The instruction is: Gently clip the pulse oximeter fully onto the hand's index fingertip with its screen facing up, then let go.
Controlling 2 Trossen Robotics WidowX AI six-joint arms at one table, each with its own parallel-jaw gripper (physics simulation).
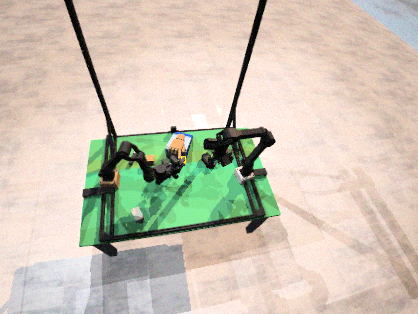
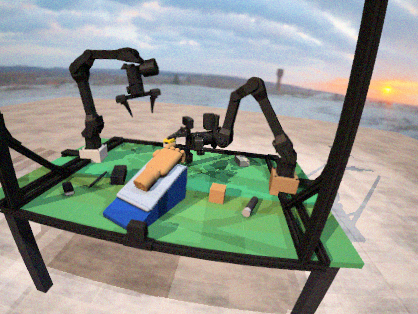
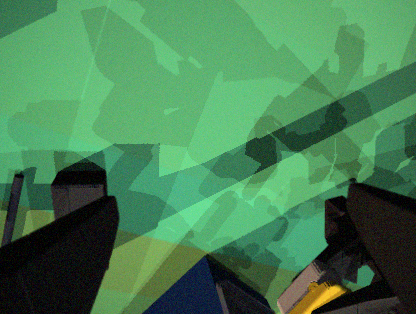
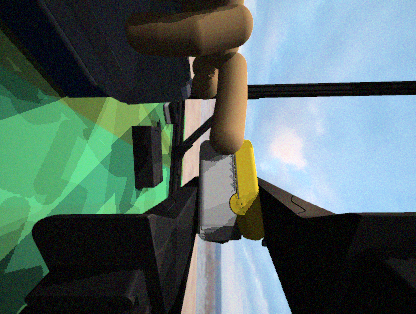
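Seen in the pictures: left gripper, fingertip midpoint: (image 1: pixel 212 165) (image 2: pixel 142 115) (image 3: pixel 233 201); right gripper, fingertip midpoint: (image 1: pixel 184 160) (image 2: pixel 167 142) (image 3: pixel 301 300) (image 4: pixel 224 182); left arm's base at its link origin: (image 1: pixel 245 172) (image 2: pixel 93 147); right arm's base at its link origin: (image 1: pixel 108 176) (image 2: pixel 285 173).
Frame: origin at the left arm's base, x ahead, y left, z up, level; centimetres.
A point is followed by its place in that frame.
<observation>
The pulse oximeter, with a yellow half (image 2: pixel 169 142) {x 38.5, y -19.4, z 10.3 cm} (image 3: pixel 325 298) {x 37.9, y -14.8, z 11.0 cm} (image 4: pixel 247 167) {x 39.5, y -17.8, z 10.5 cm} and a grey half, is between the fingers of my right gripper (image 4: pixel 224 182) {x 37.4, y -16.7, z 9.4 cm}, which is shut on it. The yellow half faces the sky, the grey half the table; I cannot make out the screen. The tan hand (image 1: pixel 178 144) {x 37.1, y -29.7, z 9.4 cm} (image 2: pixel 159 168) {x 36.7, y -36.1, z 7.1 cm} lies palm-down on the wedge. Its extended index finger (image 4: pixel 230 107) has its tip at the oximeter's near end, at the seam between the halves; how deep it sits is unclear. My left gripper (image 2: pixel 142 113) {x 25.2, y -3.8, z 17.1 cm} (image 3: pixel 233 201) {x 25.2, y -3.8, z 17.1 cm} is open and empty, high above the table, away from the hand.
The blue wedge (image 2: pixel 172 195) {x 41.0, y -38.3, z -1.1 cm} (image 3: pixel 187 295) {x 31.4, y -27.9, z -2.2 cm} with a pale pad supports the hand. A black block (image 2: pixel 118 175) {x 19.4, y -23.4, z -2.5 cm} (image 3: pixel 79 195) {x 17.8, y -15.0, z -2.4 cm} (image 4: pixel 147 157) {x 20.7, y -18.9, z -3.3 cm}, a pen (image 2: pixel 97 179) {x 10.4, y -22.6, z -5.1 cm} and a small dark box (image 2: pixel 68 188) {x 4.8, y -34.2, z -2.9 cm} lie on one side; an orange cube (image 2: pixel 217 193) {x 55.9, y -34.9, z -2.0 cm}, a cylinder (image 2: pixel 250 206) {x 66.2, y -40.4, z -3.4 cm} and a grey box (image 1: pixel 137 214) {x 73.5, y 2.3, z -2.9 cm} (image 2: pixel 242 160) {x 72.9, y -1.8, z -2.9 cm} on the other.
</observation>
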